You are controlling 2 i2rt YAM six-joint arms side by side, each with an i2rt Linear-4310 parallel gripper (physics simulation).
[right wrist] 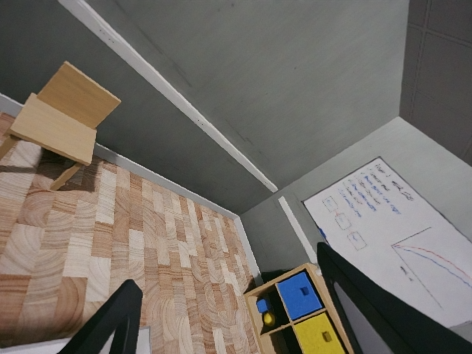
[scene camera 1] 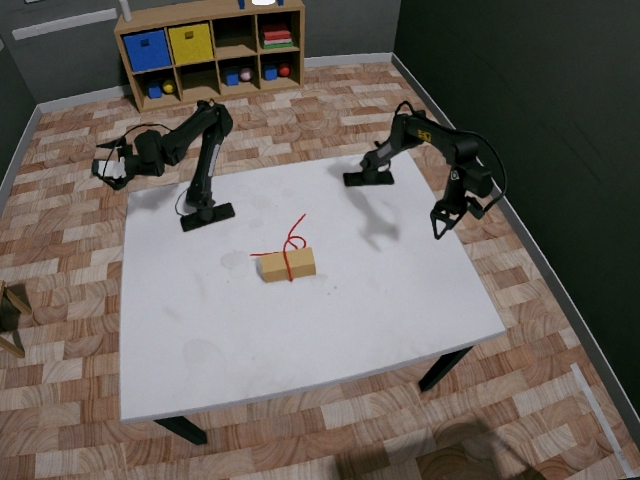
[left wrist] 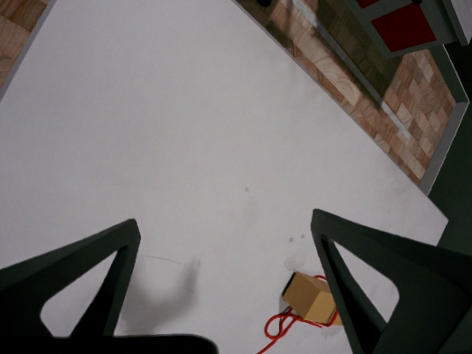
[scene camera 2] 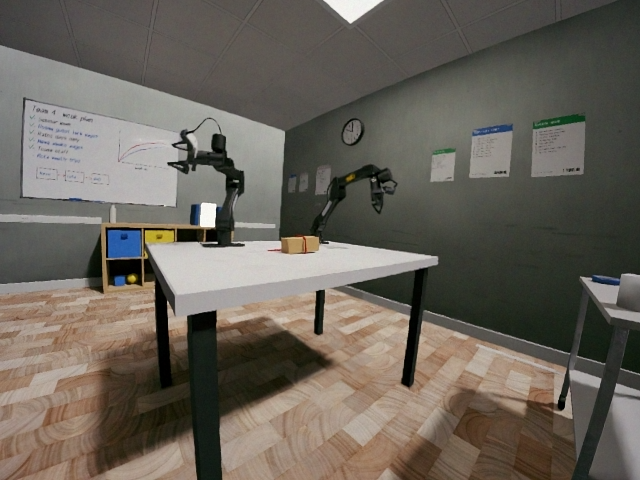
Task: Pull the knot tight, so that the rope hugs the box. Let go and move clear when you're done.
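A tan box [scene camera 1: 303,265] [scene camera 2: 292,245] [left wrist: 305,295] lies on the white table [scene camera 1: 206,335] [scene camera 2: 258,271] [left wrist: 175,125]. A red rope [scene camera 1: 287,260] [scene camera 2: 305,244] [left wrist: 266,327] crosses the box's top and front. Behind the box it forms an open, loose loop, with one tail running away from the box and another pointing left in scene camera 1. My left gripper [scene camera 1: 460,225] [scene camera 2: 387,200] [left wrist: 225,223] is open and empty, raised to the right of the box. My right gripper [scene camera 1: 96,157] [scene camera 2: 172,155] [right wrist: 226,267] is open and empty, raised beyond the table's left edge. The rope's underside is hidden.
A wooden shelf unit [scene camera 1: 206,11] [right wrist: 312,270] stands behind the table against the wall. A wooden chair [right wrist: 55,130] stands to the side, away from the table. A side table [scene camera 2: 594,294] stands at the right in scene camera 2.
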